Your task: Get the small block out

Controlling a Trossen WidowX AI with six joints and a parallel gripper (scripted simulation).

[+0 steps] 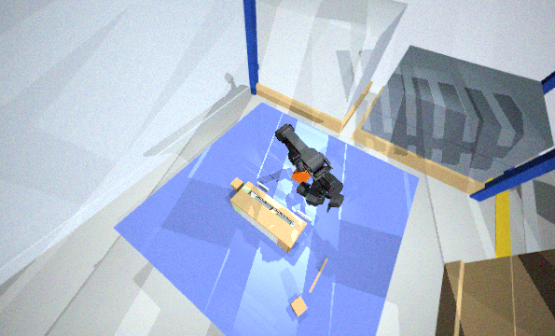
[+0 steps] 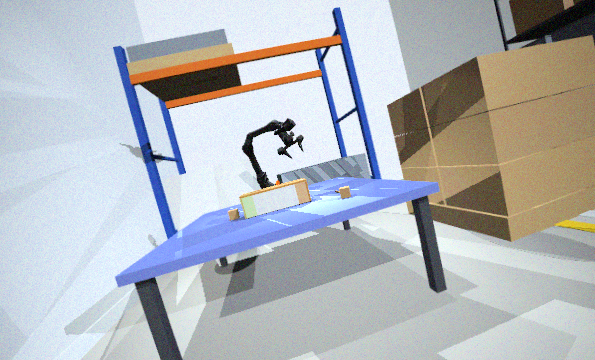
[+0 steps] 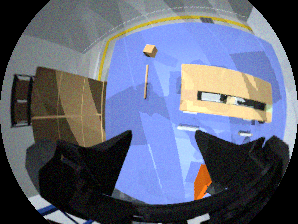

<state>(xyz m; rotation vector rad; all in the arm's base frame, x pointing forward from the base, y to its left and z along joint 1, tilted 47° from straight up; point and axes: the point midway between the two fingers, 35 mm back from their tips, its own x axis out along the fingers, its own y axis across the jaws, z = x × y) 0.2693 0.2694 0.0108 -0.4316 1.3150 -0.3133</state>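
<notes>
Now: gripper tip 50 mm short of the tan box, 200 mm to the left of it and 210 mm above it. The rest, counted from my gripper tip: thin tan stick (170 mm ahead, 150 mm to the left, 270 mm below).
</notes>
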